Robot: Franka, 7 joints.
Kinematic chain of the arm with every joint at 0, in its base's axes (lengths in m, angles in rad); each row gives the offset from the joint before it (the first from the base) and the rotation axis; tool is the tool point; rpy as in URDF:
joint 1: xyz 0 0 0.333 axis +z
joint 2: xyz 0 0 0 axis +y
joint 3: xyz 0 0 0.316 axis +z
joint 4: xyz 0.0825 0 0 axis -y
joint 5: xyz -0.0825 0 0.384 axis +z
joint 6: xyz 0 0 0 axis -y
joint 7: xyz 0.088 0 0 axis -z
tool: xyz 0 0 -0.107 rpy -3.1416 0 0
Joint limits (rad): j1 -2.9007..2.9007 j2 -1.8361..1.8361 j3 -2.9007..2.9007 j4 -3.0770..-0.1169 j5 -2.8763..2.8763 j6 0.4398..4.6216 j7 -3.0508..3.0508
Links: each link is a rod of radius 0.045 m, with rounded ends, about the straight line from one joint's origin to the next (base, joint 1, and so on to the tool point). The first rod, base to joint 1, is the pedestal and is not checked.
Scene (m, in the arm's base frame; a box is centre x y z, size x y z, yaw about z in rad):
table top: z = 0
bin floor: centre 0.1 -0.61 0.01 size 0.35 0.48 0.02 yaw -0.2
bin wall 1: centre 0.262 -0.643 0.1 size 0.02 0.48 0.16 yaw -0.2
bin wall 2: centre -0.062 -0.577 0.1 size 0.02 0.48 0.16 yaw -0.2
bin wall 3: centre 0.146 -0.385 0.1 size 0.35 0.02 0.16 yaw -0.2
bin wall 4: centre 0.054 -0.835 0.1 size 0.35 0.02 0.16 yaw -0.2
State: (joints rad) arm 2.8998 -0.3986 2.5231 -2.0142 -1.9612 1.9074 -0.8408
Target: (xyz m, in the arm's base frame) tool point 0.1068 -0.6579 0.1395
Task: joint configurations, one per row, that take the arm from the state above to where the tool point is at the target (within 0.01 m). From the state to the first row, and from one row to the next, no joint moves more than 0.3 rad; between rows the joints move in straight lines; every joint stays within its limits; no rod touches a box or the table.
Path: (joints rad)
1: 2.6982 -0.5343 2.4485 -1.9266 -1.9722 1.9092 -0.8408
2: 2.4965 -0.6700 2.3739 -1.8390 -1.9832 1.9110 -0.8408
3: 2.4440 -0.8373 2.4316 -1.7864 -2.0025 1.9582 -0.8408
4: 2.3914 -1.0046 2.4893 -1.7337 -2.0217 2.0054 -0.8408

